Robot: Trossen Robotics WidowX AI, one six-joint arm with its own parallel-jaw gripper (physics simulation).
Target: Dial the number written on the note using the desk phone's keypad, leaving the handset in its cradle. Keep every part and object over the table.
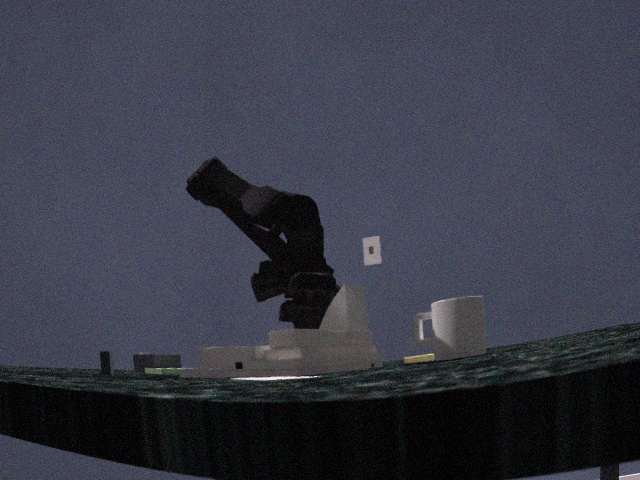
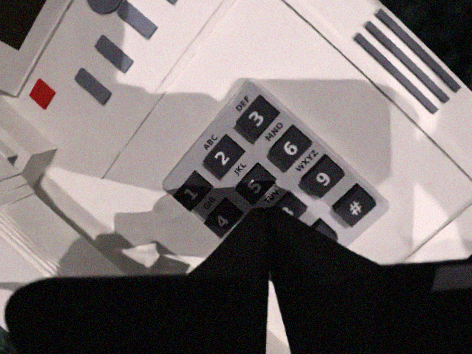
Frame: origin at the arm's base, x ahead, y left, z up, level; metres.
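Seen in the pictures: gripper, fingertip midpoint: (image 2: pixel 264 220); arm's base at its link origin: (image 1: pixel 340 305).
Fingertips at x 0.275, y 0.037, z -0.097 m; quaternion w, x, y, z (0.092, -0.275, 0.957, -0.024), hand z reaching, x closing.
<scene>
Pixels of each thing's top centre, then the offset from my fingertips to it. Level surfaces: height alone.
- off-white desk phone at its top centre: (image 2: pixel 112 160) (image 1: pixel 292 345) dz +0.013, dx +0.050, dy +0.004 m
- 1 key at its top centre: (image 2: pixel 190 193) dz +0.001, dx +0.026, dy +0.005 m
- 2 key at its top centre: (image 2: pixel 222 157) dz +0.001, dx +0.023, dy -0.011 m
- 3 key at its top centre: (image 2: pixel 256 118) dz +0.001, dx +0.019, dy -0.028 m
- 4 key at its top centre: (image 2: pixel 222 220) dz +0.001, dx +0.012, dy +0.008 m
- 5 key at its top centre: (image 2: pixel 254 186) dz +0.001, dx +0.009, dy -0.009 m
- 6 key at its top centre: (image 2: pixel 290 148) dz +0.001, dx +0.006, dy -0.025 m
- 9 key at its top centre: (image 2: pixel 323 178) dz +0.001, dx -0.008, dy -0.022 m
- 8 key at its top centre: (image 2: pixel 286 213) dz -0.001, dx -0.005, dy -0.006 m
- white mug at its top centre: (image 1: pixel 447 301) dz +0.057, dx -0.032, dy +0.216 m
- flat yellow piece at its top centre: (image 1: pixel 427 354) dz -0.018, dx -0.139, dy +0.158 m
- green piece at its top centre: (image 1: pixel 170 368) dz -0.019, dx +0.008, dy -0.255 m
- dark grey block at its top centre: (image 1: pixel 155 352) dz +0.012, dx -0.052, dy -0.338 m
- small dark upright block at its top centre: (image 1: pixel 106 351) dz +0.003, dx +0.244, dy -0.192 m
- dark table's at its surface level: dz -0.029 m
The off-white desk phone (image 1: pixel 330 356) (image 2: pixel 300 55) stands on the table under my arm. Its grey keypad plate (image 2: pixel 245 90) bears dark keys. The 1 key (image 2: pixel 192 191), 2 key (image 2: pixel 223 157), 3 key (image 2: pixel 256 119), 4 key (image 2: pixel 223 219), 5 key (image 2: pixel 255 185), 6 key (image 2: pixel 290 149), 9 key (image 2: pixel 322 179) and # key (image 2: pixel 354 207) show. The 8 key (image 2: pixel 290 204) is partly covered. The 7 and * keys are hidden behind my fingers. My gripper (image 2: pixel 264 220) is shut and empty, its tips appearing beside the 5 and 8 keys; contact cannot be told. No written number is readable.
A white mug (image 1: pixel 459 326) stands right of the phone, near a flat yellow piece (image 1: pixel 419 358). A green piece (image 1: pixel 162 370), a dark grey block (image 1: pixel 157 361) and a small dark upright block (image 1: pixel 105 362) are at the left. The dark table's (image 1: pixel 413 382) curved edge lies in front.
</scene>
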